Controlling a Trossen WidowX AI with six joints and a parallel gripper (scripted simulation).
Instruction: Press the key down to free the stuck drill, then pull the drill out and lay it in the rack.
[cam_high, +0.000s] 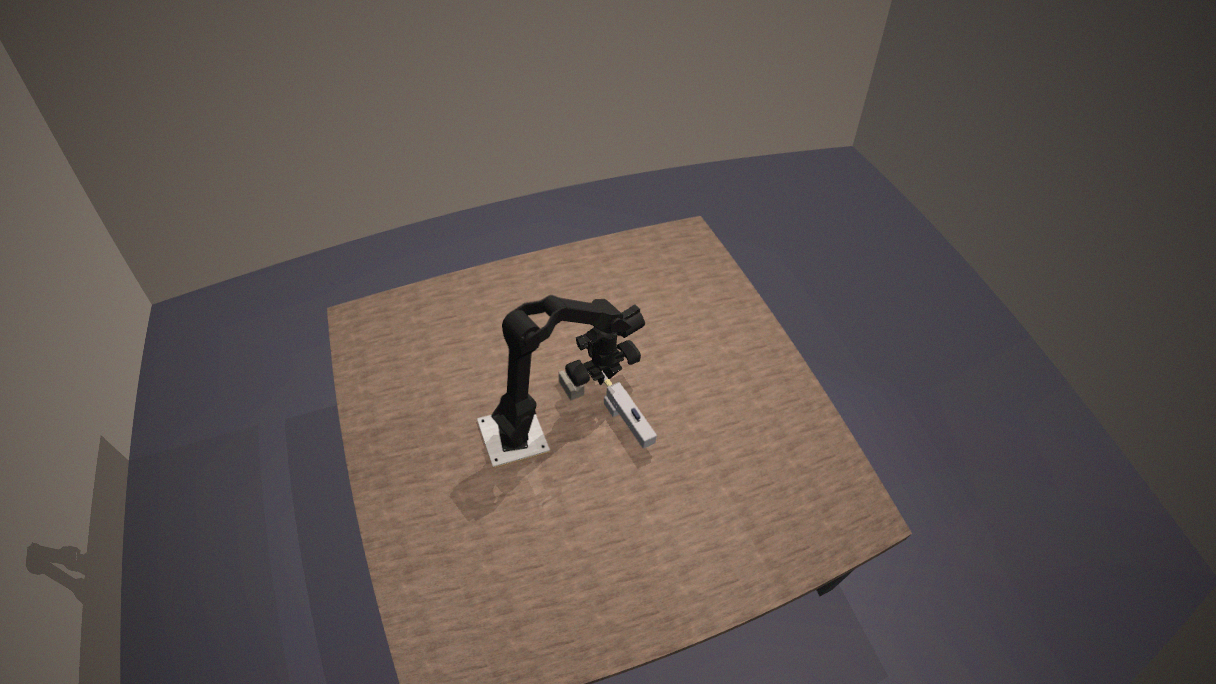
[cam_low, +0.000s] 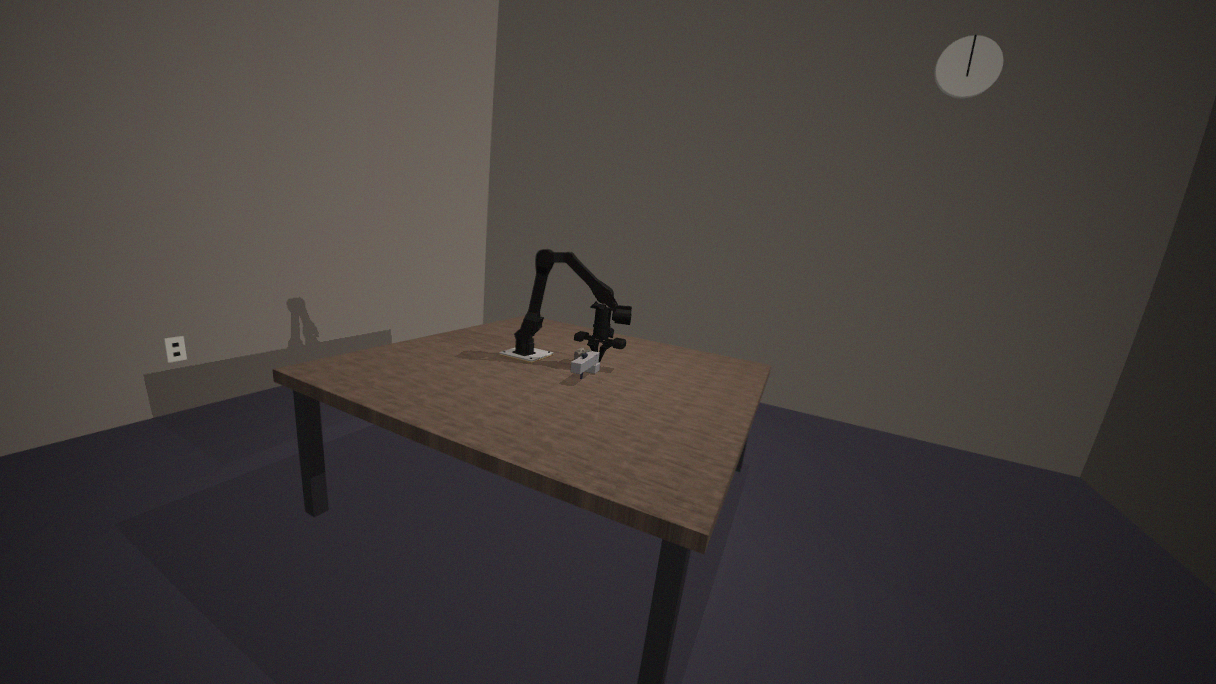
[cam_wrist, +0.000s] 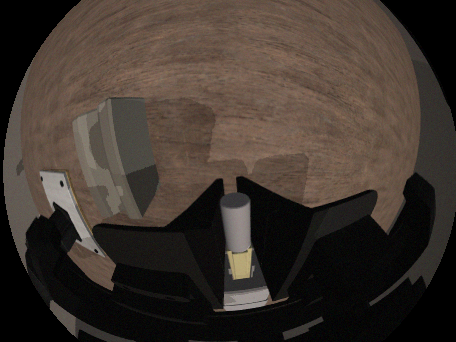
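The yellow drill is 50 mm to the right of my gripper tip, 30 mm above it and 10 mm ahead of it. The rest, counted from my gripper tip: pale grey sleeve (130 mm to the right, 40 mm ahead, 30 mm above); then dark key (160 mm to the right, 40 mm ahead, 40 mm above); then grey rack (80 mm behind, 10 mm to the left, 10 mm above).
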